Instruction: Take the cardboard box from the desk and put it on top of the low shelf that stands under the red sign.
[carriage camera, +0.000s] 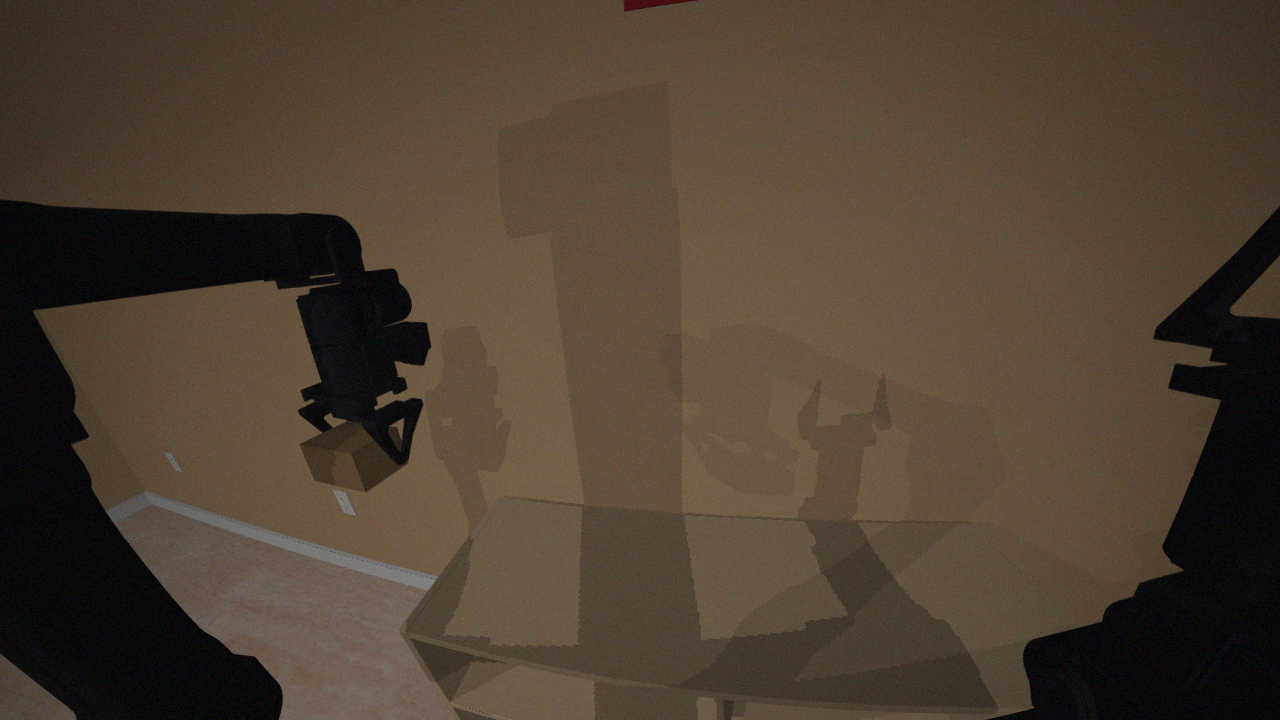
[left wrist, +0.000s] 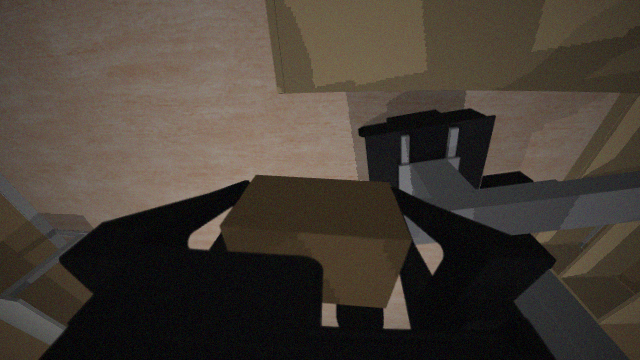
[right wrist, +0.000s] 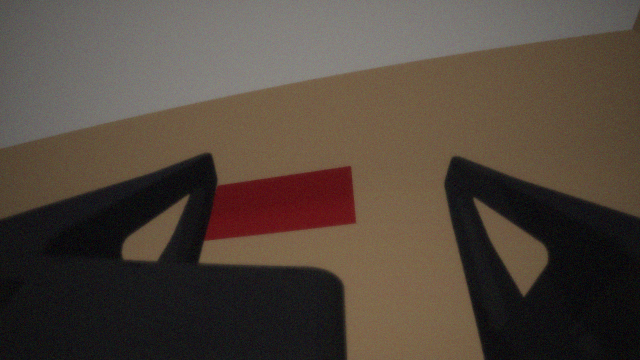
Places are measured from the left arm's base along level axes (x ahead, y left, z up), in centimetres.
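Pixels of known places: left gripper, fingertip midpoint: (carriage camera: 376, 456) (left wrist: 319, 191); right gripper, fingertip midpoint: (right wrist: 331, 168).
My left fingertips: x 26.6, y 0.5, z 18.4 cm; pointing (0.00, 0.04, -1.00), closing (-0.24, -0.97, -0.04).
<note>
For each thing: its top centre in the pictures, then the offset to it from my left fingertips. Level surfaces: height alone.
- brown cardboard box, top centre: (left wrist: 312, 276) (carriage camera: 347, 434) dx -2.3, dy +0.5, dz +4.5 cm
- low shelf, surface height: dz -40.0 cm
- red sign, top centre: (right wrist: 281, 176) dx +31.9, dy -54.4, dz +84.2 cm
The brown cardboard box (carriage camera: 349, 458) (left wrist: 320, 205) is held in the air by my left gripper (carriage camera: 359, 445) (left wrist: 319, 191), which is shut on it with a finger at each side. The low shelf (carriage camera: 523, 573) (left wrist: 370, 45), tan, stands against the wall in the lower middle of the carriage view, to the right of the box. In the left wrist view it lies beyond the box, at the upper right. The red sign (carriage camera: 657, 3) (right wrist: 285, 205) is on the wall above the shelf. My right gripper (right wrist: 331, 168) is open and empty, pointing at the wall. The desk does not show.
Shadows of my arms and lift rail fall on the wall (carriage camera: 805, 223) and shelf top. A black base part (left wrist: 425, 145) and a grey beam (left wrist: 550, 205) of my body show below the left gripper. Tan, shelf-like furniture (left wrist: 605, 150) shows at the right edge of the left wrist view.
</note>
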